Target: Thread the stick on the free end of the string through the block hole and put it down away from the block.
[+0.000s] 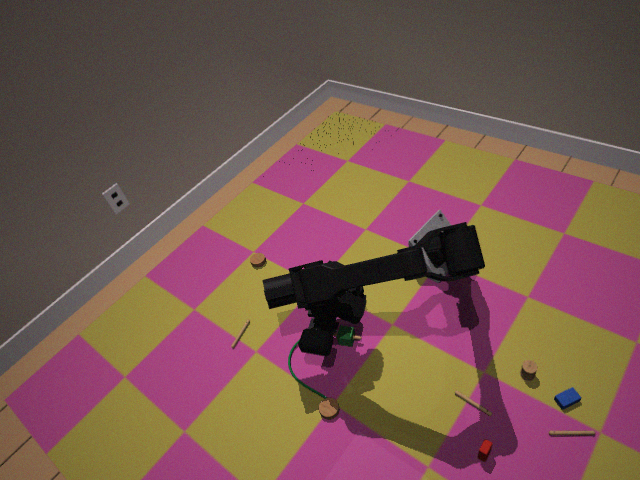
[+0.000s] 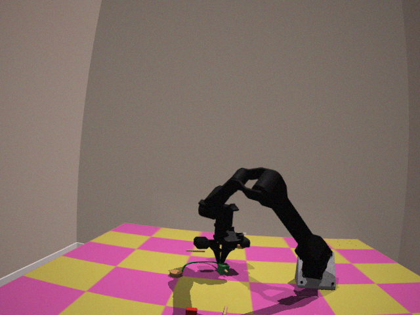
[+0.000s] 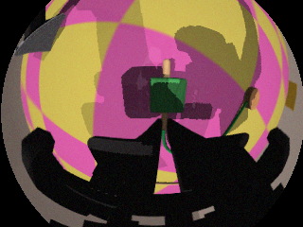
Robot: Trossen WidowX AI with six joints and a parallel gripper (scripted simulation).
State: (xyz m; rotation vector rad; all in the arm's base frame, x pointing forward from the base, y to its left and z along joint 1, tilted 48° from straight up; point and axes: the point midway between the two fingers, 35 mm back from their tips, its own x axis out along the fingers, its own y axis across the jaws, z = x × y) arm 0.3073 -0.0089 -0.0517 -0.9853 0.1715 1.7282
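The thin wooden stick lies 1 cm to the left of my gripper tip and 1 cm behind it. From my gripper tip the other things lie so: round wooden button: 12 cm to the left, 12 cm ahead, 1 cm below; red block: 38 cm to the left, 1 cm behind; green block: 3 cm to the left, 2 cm behind.
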